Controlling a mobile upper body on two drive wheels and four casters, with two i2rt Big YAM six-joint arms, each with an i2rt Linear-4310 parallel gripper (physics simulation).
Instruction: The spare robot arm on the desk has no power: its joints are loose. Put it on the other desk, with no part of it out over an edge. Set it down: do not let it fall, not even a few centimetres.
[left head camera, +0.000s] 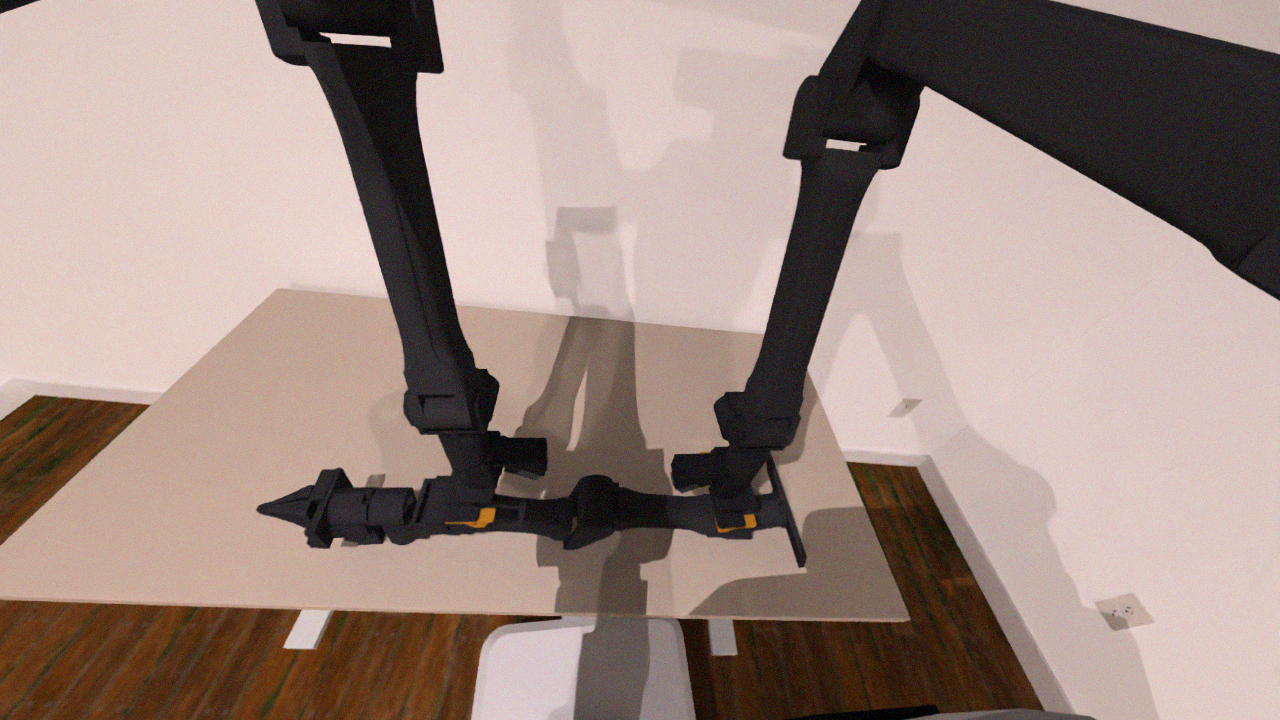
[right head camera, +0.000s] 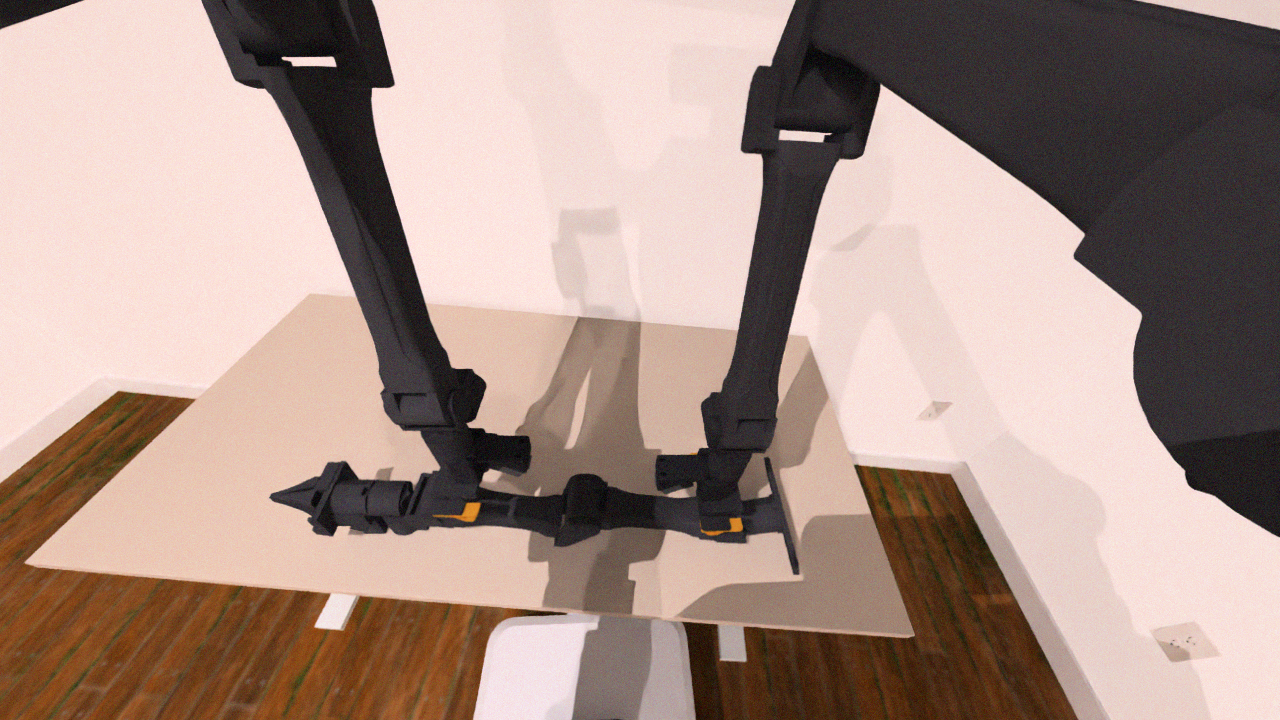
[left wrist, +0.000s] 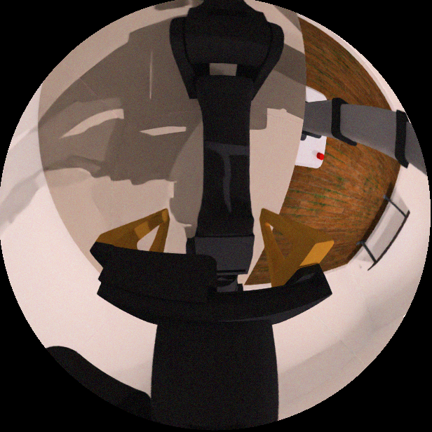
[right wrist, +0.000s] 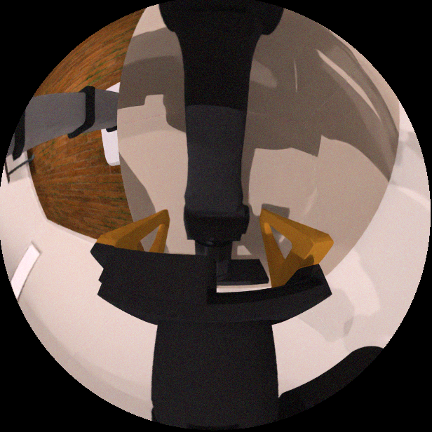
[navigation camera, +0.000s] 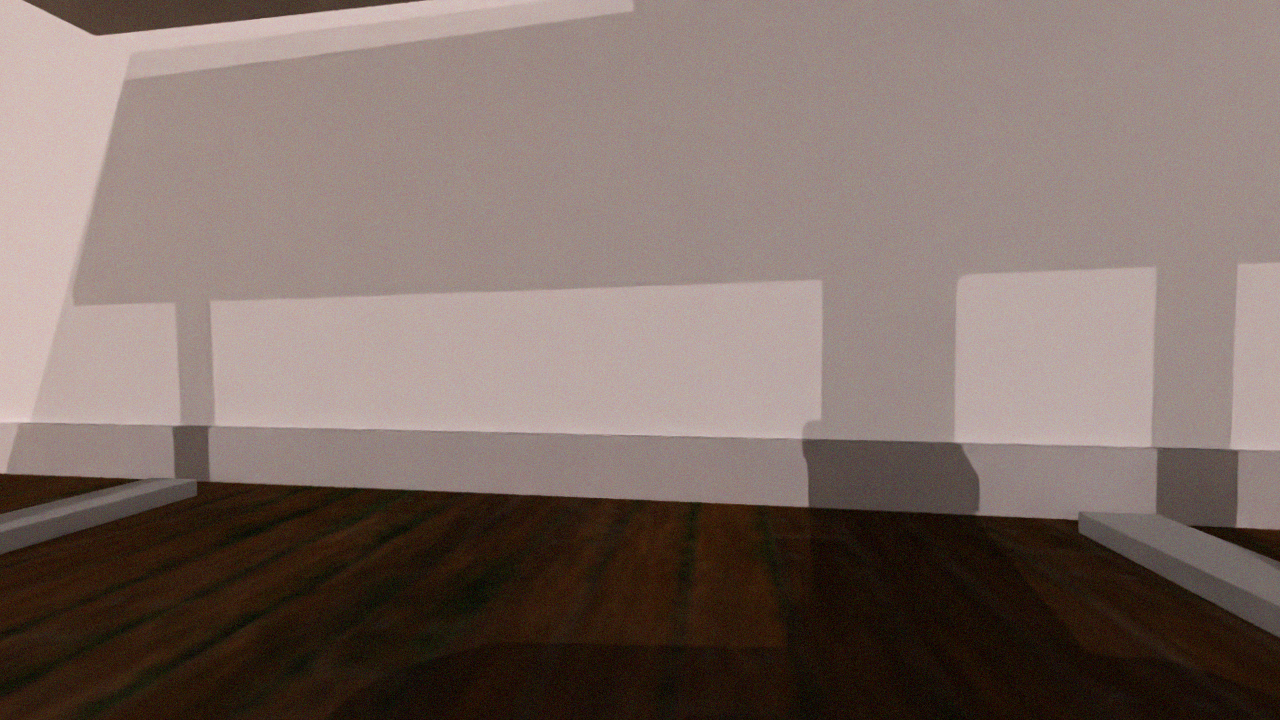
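Observation:
The black spare robot arm (left head camera: 537, 514) (right head camera: 537, 510) (left wrist: 226, 170) (right wrist: 216, 160) lies stretched along the desk (left head camera: 223, 402) (right head camera: 259, 385), its pointed tip at picture left and its flat base plate at right, all within the edges. My left gripper (left head camera: 471, 517) (right head camera: 458, 512) (left wrist: 214, 213) is open, its orange fingers on both sides of the spare arm near the tip-end joints. My right gripper (left head camera: 735, 522) (right head camera: 721, 525) (right wrist: 214, 213) is open around the spare arm beside its base plate. Finger contact cannot be told. The other desk cannot be made out.
Walls stand behind and at the right of the desk. A white rounded base (left head camera: 528, 671) (right head camera: 528, 671) (left wrist: 310, 154) is at its front edge, with a red button (left wrist: 320, 156) in the left wrist view. Desk feet (navigation camera: 1190, 559) (navigation camera: 98, 505) flank the navigation view.

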